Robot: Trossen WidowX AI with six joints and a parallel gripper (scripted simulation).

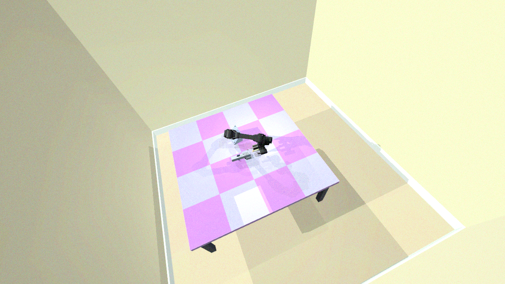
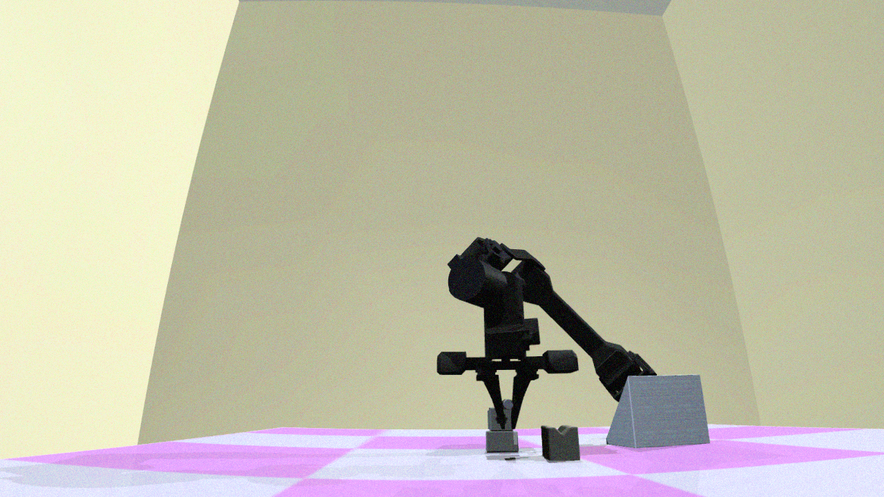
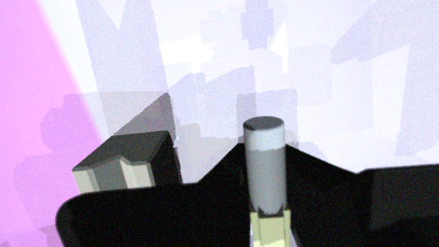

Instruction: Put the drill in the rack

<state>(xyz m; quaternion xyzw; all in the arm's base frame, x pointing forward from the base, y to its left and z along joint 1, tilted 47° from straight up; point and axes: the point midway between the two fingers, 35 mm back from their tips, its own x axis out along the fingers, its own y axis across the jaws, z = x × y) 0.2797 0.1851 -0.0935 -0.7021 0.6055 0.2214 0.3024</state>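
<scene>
Right now my gripper tip is 7 cm past the rack, 3 cm to the left of it and 2 cm above it. Also, from my gripper tip: key (23 cm to the right, 1 cm behind, 1 cm above); then grey holder block (20 cm to the right, 1 cm behind); then drill (4 cm to the right, 3 cm above).
</scene>
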